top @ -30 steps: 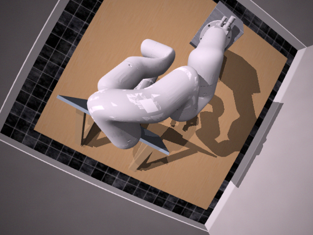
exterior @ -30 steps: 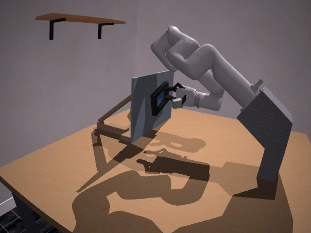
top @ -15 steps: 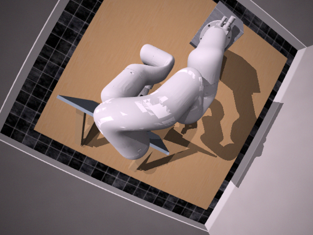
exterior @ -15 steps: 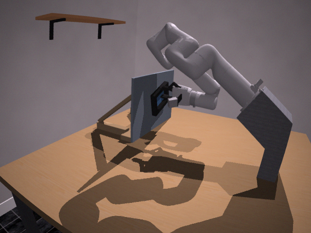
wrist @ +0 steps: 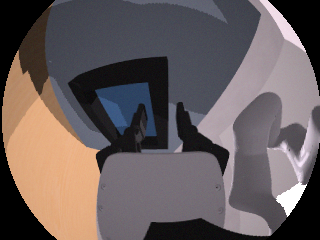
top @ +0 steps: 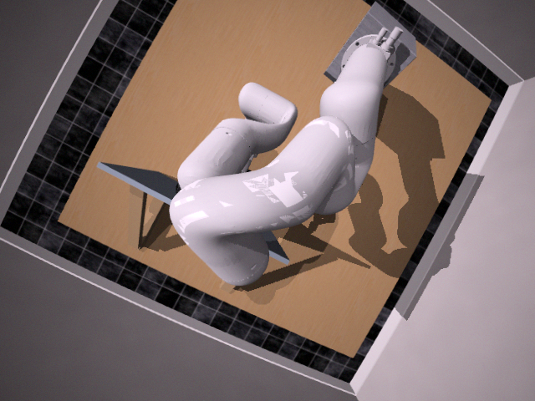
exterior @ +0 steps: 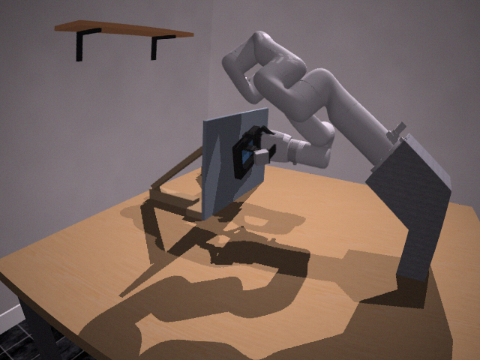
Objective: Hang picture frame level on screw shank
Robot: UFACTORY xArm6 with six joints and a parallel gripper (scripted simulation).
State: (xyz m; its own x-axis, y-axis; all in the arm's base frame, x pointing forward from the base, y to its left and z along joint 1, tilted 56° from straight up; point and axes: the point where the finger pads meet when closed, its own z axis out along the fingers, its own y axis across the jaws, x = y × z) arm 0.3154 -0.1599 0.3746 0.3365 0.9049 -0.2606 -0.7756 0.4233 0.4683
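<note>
The picture frame lies 2 cm ahead of my hand, 3 cm to the right of it and 4 cm below it. The rest, counted from my hand: grey-blue panel 4 cm ahead, 2 cm to the right, 6 cm below.
</note>
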